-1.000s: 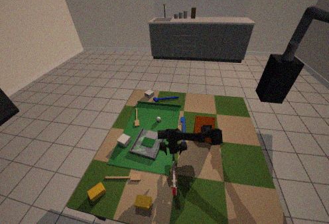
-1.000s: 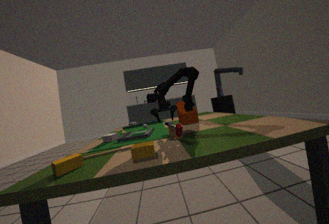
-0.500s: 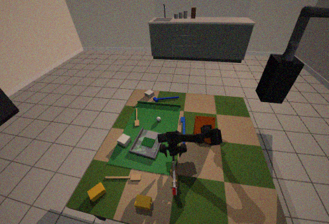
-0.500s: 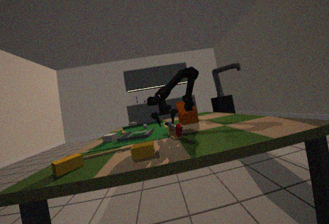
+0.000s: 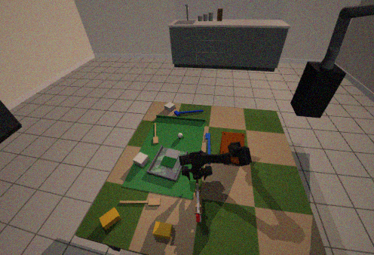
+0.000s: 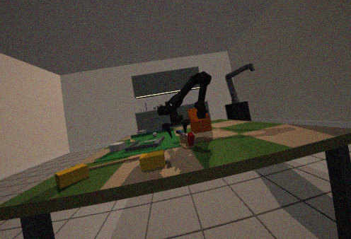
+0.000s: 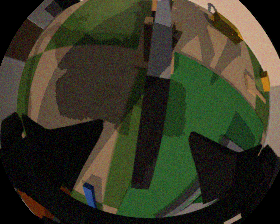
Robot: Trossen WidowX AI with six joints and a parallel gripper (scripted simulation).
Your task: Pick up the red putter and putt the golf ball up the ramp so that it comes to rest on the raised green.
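My gripper tip is now 11 cm to the right of the red putter, 3 cm below it and 3 cm past it. Round my gripper tip: wooden stand 13 cm to the left, 3 cm behind; then golf ball 38 cm to the right, 21 cm ahead, 1 cm below.
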